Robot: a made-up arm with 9 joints. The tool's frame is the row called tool.
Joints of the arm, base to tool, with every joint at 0 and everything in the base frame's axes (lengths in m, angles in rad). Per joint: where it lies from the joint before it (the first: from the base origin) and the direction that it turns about. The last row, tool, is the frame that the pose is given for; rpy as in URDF.
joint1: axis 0 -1 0 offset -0.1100 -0.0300 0.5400
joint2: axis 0 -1 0 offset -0.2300 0.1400 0.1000
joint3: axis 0 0 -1 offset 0.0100 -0.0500 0.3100
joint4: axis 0 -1 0 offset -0.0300 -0.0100 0.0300
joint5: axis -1 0 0 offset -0.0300 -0.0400 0.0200
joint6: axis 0 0 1 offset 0.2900 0.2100 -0.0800
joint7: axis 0 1 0 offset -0.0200 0.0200 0.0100
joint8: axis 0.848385 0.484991 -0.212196 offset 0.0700 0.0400 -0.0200
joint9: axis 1 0 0 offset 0.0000 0.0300 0.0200
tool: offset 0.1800 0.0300 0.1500 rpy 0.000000 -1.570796 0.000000
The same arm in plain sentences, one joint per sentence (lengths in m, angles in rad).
The arm has nine revolute joints in a row. What follows holds with every joint at zero, and every direction is one of the base frame's.
Joint 1 is mounted 0.11 m along -x and 0.03 m along -y and 0.54 m along +z from the base frame's origin and rotates about -y.
Joint 2 is mounted 0.23 m along -x and 0.14 m along +y and 0.1 m along +z from joint 1 and rotates about -y.
Joint 3 is mounted 0.01 m along +x and 0.05 m along -y and 0.31 m along +z from joint 2 and rotates about -z.
Joint 4 is mounted 0.03 m along -x and 0.01 m along -y and 0.03 m along +z from joint 3 and rotates about -y.
Joint 5 is mounted 0.03 m along -x and 0.04 m along -y and 0.02 m along +z from joint 4 and rotates about -x.
Joint 6 is mounted 0.29 m along +x and 0.21 m along +y and 0.08 m along -z from joint 5 and rotates about +z.
Joint 7 is mounted 0.02 m along -x and 0.02 m along +y and 0.01 m along +z from joint 6 and rotates about +y.
Joint 8 is mounted 0.07 m along +x and 0.04 m along +y and 0.02 m along -z from joint 7 and rotates about the direction (0.848385, 0.484991, -0.212196).
Joint 9 is mounted 0.03 m along +y and 0.02 m along +z from joint 8 and rotates about +x.
The tool frame, which is the frame that the pose is given for, is mounted 0.18 m along +x and 0.03 m along +y and 0.15 m along +z from joint 9; its axes are the base frame's turned by roll 0, pitch -1.5708 and yaw 0 rad (as in URDF: about the fixed x, then y, then z).

